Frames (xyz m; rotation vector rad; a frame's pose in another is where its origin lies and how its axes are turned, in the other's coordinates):
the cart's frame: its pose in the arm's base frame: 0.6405 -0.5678 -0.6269 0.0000 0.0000 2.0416
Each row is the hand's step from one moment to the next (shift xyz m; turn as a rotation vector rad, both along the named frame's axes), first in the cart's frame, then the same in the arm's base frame.
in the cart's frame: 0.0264 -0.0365 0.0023 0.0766 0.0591 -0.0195
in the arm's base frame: 0.0206 0.0401 0.0023 -0.0874 0.0415 -0.0195
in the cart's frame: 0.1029 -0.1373 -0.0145 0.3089 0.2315 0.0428
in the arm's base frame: 0.0757 0.1540 -0.0145 -0.3464 0.1703 0.0428
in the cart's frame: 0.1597 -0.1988 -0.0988 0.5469 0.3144 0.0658
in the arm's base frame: 0.1047 0.2325 -0.0988 -0.5283 0.3448 0.0658
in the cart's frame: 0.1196 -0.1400 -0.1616 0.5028 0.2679 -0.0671
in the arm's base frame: 0.0705 0.1701 -0.1616 -0.4668 0.3266 -0.0671
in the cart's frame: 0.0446 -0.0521 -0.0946 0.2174 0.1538 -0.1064
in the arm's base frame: 0.0262 0.0634 -0.0946 -0.2357 0.1240 -0.1064
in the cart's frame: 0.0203 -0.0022 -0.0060 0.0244 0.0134 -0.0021
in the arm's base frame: -0.0072 0.0191 -0.0060 -0.0230 0.0157 -0.0021
